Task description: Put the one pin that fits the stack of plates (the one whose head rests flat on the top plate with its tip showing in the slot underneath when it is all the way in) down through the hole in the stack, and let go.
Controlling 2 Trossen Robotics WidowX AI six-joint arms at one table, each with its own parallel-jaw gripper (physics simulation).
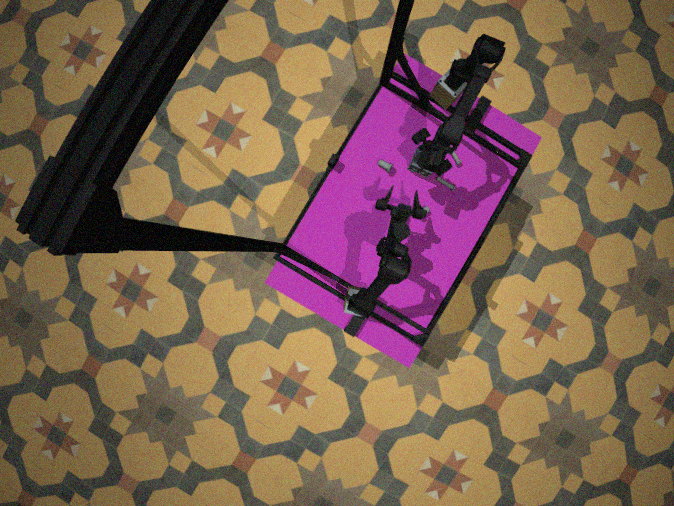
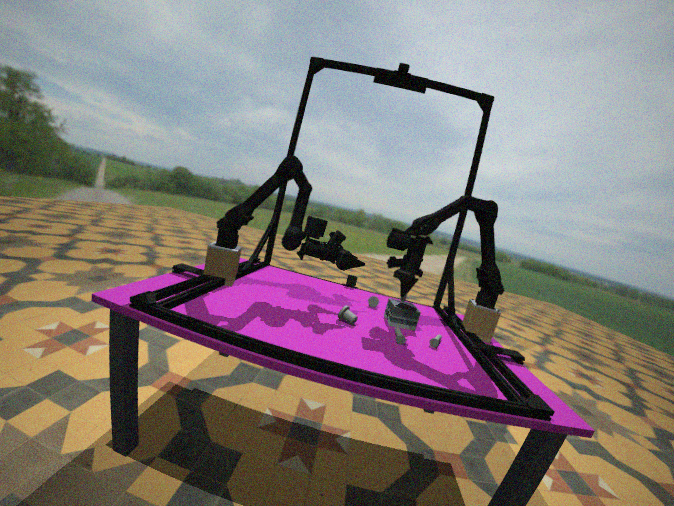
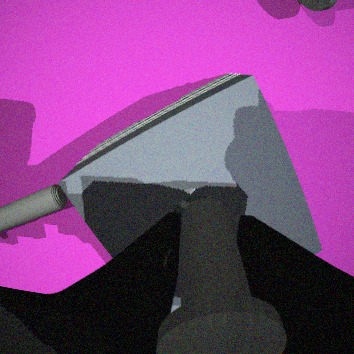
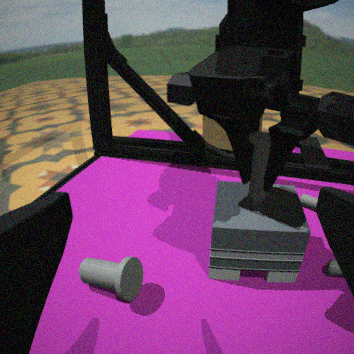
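Observation:
The grey stack of plates (image 1: 416,166) (image 2: 400,322) (image 3: 190,150) (image 4: 260,242) stands on the magenta table. My left gripper (image 2: 403,295) (image 3: 208,225) (image 4: 256,185) is above it, shut on a grey pin (image 3: 212,265) (image 4: 260,160). The pin is held near upright, head up, its lower end at the top plate. Shadow covers that spot, so I cannot tell whether the tip is in the hole. My right gripper (image 1: 403,190) (image 2: 356,264) is open and empty, in the air across from the stack. A loose headed pin (image 1: 385,165) (image 2: 373,301) (image 4: 102,272) lies on its side.
Another thick pin (image 1: 426,209) (image 2: 347,314) lies below my right gripper's side. A thin pin (image 1: 446,183) (image 2: 400,336) (image 3: 30,207) lies close to a stack corner, and another pin (image 1: 456,158) (image 2: 435,341) farther off. A black frame (image 2: 304,119) rises at the table's far edge.

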